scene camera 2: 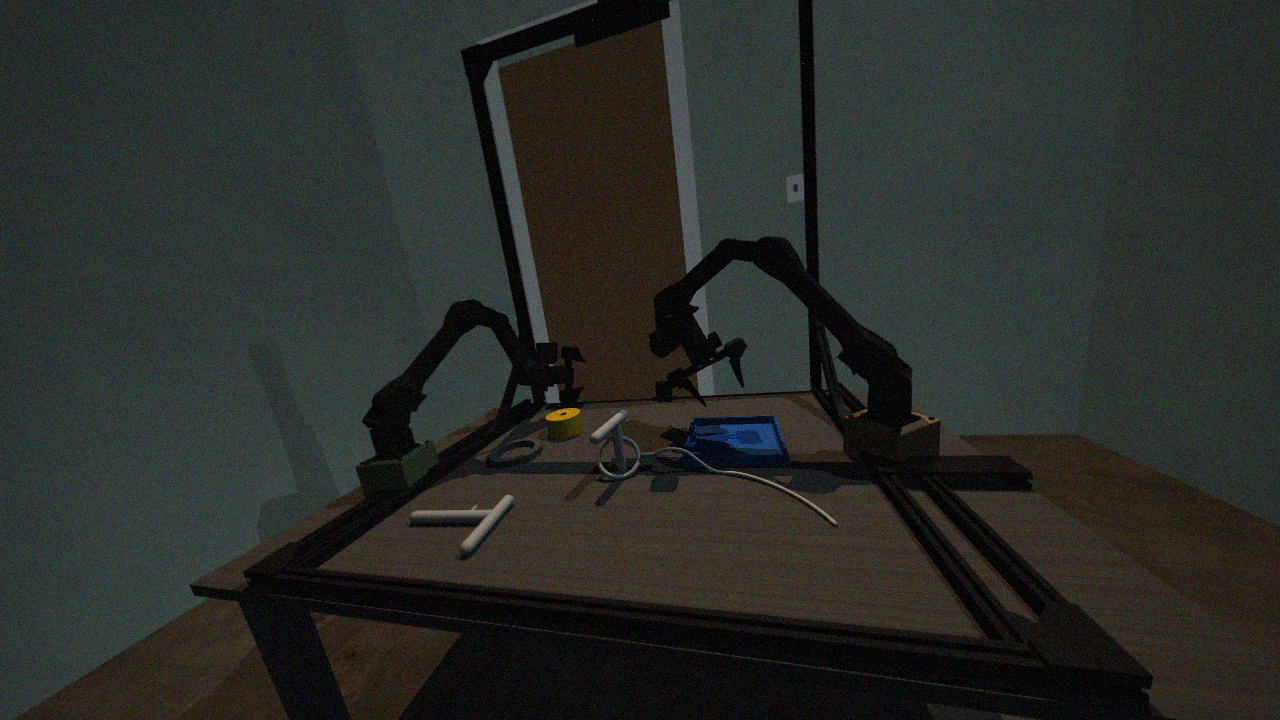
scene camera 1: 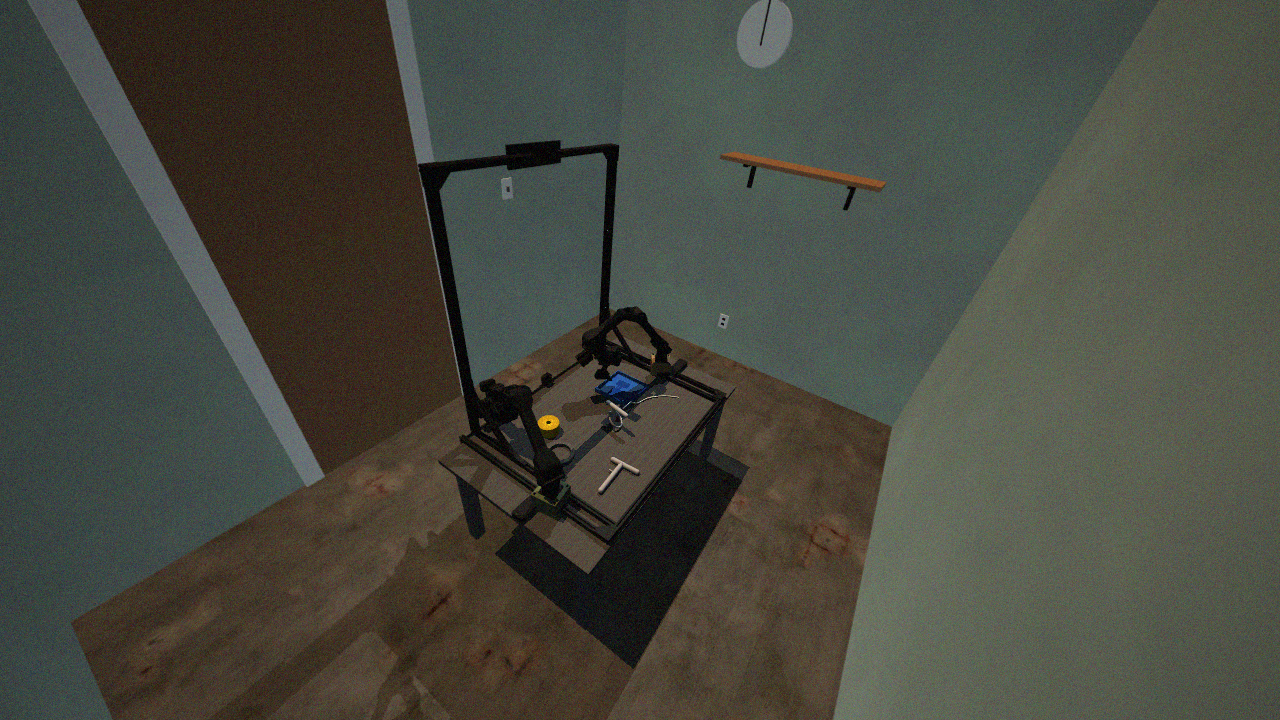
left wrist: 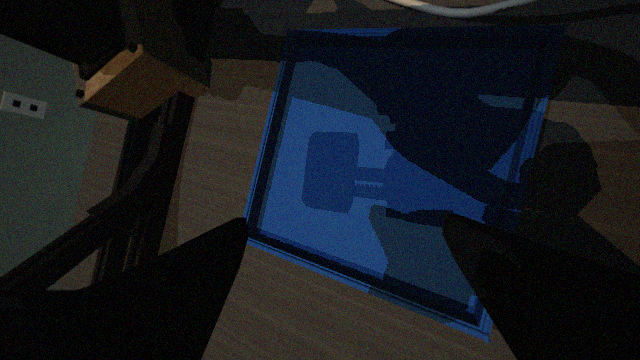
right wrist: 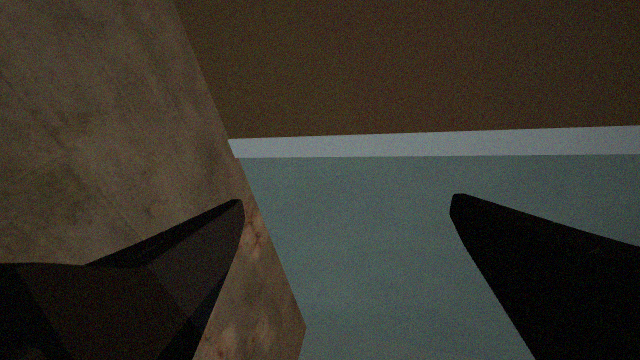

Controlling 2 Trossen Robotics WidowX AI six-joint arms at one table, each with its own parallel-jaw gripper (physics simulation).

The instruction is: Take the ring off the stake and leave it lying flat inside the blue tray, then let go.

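Places are measured from the left arm's base along level axes (x up, y back, z right), in millimetres.
Pixels of known places: left gripper, fingertip midpoint: (scene camera 2: 724,397) (scene camera 1: 614,373) (left wrist: 344,225); right gripper, fingertip midpoint: (scene camera 2: 584,374) (scene camera 1: 482,394) (right wrist: 346,206); left arm's base, link origin: (scene camera 2: 889,417) (scene camera 1: 661,359) (left wrist: 100,37); right arm's base, link origin: (scene camera 2: 396,452) (scene camera 1: 551,489).
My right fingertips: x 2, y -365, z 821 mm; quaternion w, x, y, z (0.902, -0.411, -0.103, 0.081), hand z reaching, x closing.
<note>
For each thing: its middle in the pictures, then the offset to it from my right fingertips. "spot": a spot on its surface instead.
- white stake, body centre: (scene camera 2: 615,461) (scene camera 1: 615,421) dx -49, dy -75, dz -594 mm
- thin pale ring, surface spot: (scene camera 2: 638,458) spot: dx -47, dy -34, dz -612 mm
- blue tray, body centre: (left wrist: 370,156) (scene camera 2: 733,438) (scene camera 1: 622,388) dx -62, dy +179, dz -622 mm
- yellow disc, body centre: (scene camera 2: 564,422) (scene camera 1: 548,426) dx -49, dy -129, dz -307 mm
- flat dark ring, surface spot: (scene camera 2: 489,459) spot: dx -59, dy -316, dz -391 mm
- second white T piece, body centre: (scene camera 2: 448,522) (scene camera 1: 614,478) dx -64, dy -374, dz -598 mm
The white stake (scene camera 1: 617,408) (scene camera 2: 608,427), T-shaped, stands upright near the table's middle. A thin pale ring (scene camera 2: 638,458) stands on edge at its post, below the crossbar; whether it encircles the post is too small to tell. The blue tray (scene camera 1: 620,386) (scene camera 2: 751,462) (left wrist: 280,200) lies to the right of the stake in scene camera 2, with shadows across its floor. My left gripper (scene camera 2: 723,394) (left wrist: 344,225) is open and empty above the tray. My right gripper (scene camera 2: 580,374) (right wrist: 346,206) is open and empty behind the yellow disc, facing the wall.
A yellow disc (scene camera 1: 548,422) (scene camera 2: 563,425) and a flat dark ring (scene camera 2: 489,459) lie left of the stake in scene camera 2. A second white T piece (scene camera 1: 617,473) (scene camera 2: 487,528) lies nearer the front. A pale cord (scene camera 2: 769,481) (left wrist: 465,12) curves right from near the stake.
</note>
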